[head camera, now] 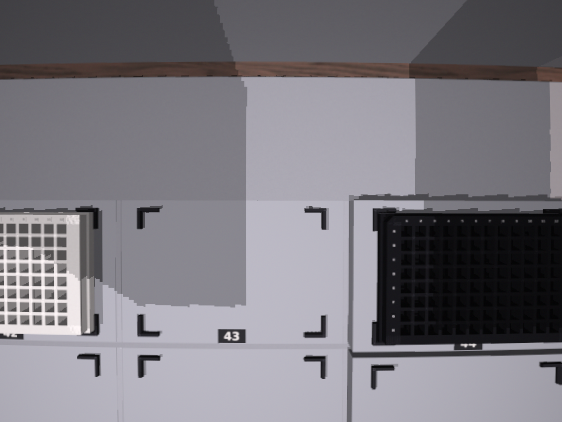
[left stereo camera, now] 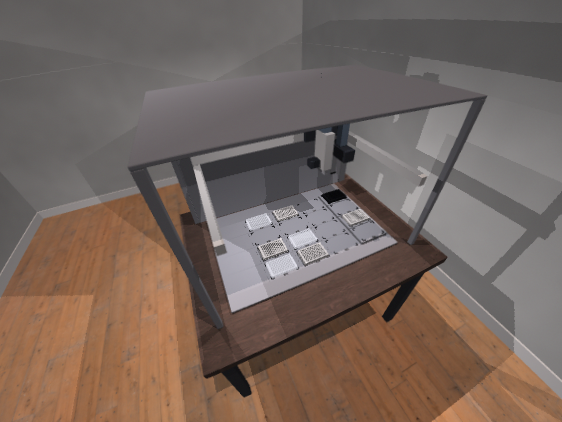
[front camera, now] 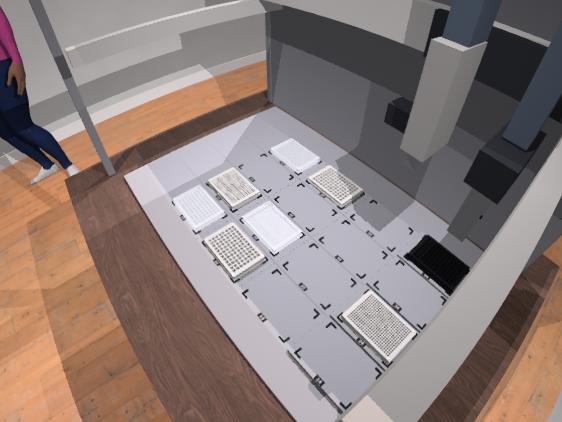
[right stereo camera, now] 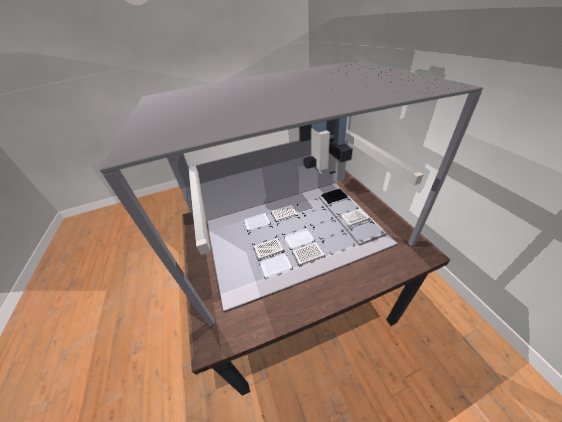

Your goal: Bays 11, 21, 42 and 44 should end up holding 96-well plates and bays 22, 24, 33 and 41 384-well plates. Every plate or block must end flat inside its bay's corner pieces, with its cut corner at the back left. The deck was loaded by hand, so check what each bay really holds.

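Places are measured from the robot's base along level axes (x down, y ahead, z right), in metres.
Pixels of known places: gripper, fingertip midpoint: [left stereo camera: 336, 176] [front camera: 465, 223] [right stereo camera: 336, 176]; robot's base, link origin: [left stereo camera: 272, 278] [front camera: 173, 202] [right stereo camera: 265, 278].
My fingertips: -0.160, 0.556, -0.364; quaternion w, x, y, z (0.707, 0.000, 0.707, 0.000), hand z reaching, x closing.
For each thing: its middle in the pictures, then the offset to it from my fingertips, as dx, dy, dz. "*": a spot on its surface instead.
- black 96-well plate, body centre: [head camera: 475, 278] [front camera: 438, 262] [right stereo camera: 334, 195] [left stereo camera: 333, 196] +0.138, +0.000, +0.000
- bay 41, surface spot: [front camera: 295, 154] * +0.147, -0.487, +0.002
- bay 22, surface spot: [front camera: 272, 226] * +0.149, -0.323, +0.215
- bay 11, surface spot: [front camera: 198, 207] * +0.146, -0.484, +0.323
- bay 21, surface spot: [front camera: 234, 187] * +0.147, -0.485, +0.214
- bay 24, surface spot: [front camera: 378, 325] * +0.132, +0.000, +0.217
The black 96-well plate [front camera: 438, 262] [head camera: 475, 280] [left stereo camera: 333, 195] [right stereo camera: 334, 195] lies in bay 44, apparently flat; its back left corner looks cut. My gripper [front camera: 482, 215] is raised high above it, partly hidden, and its jaws look open. A white 96-well plate [front camera: 336, 185] [head camera: 35, 275] is in bay 42. Clear plates sit in bay 41 [front camera: 295, 154], bay 22 [front camera: 272, 226] and bay 11 [front camera: 198, 207]. White plates with fine wells sit in bay 21 [front camera: 234, 187] and bay 24 [front camera: 378, 325]. A white 96-well plate [front camera: 234, 250] is in bay 12. Bay 33 holds no plate.
Bay 43 between the black and white back plates holds no plate, and its label [head camera: 231, 336] shows. The parked pipetting stage [front camera: 442, 100] hangs left of the gripper. A light beam [front camera: 480, 310] crosses the right of the front view. Frame posts [left stereo camera: 447, 170] [right stereo camera: 446, 167] stand around the deck.
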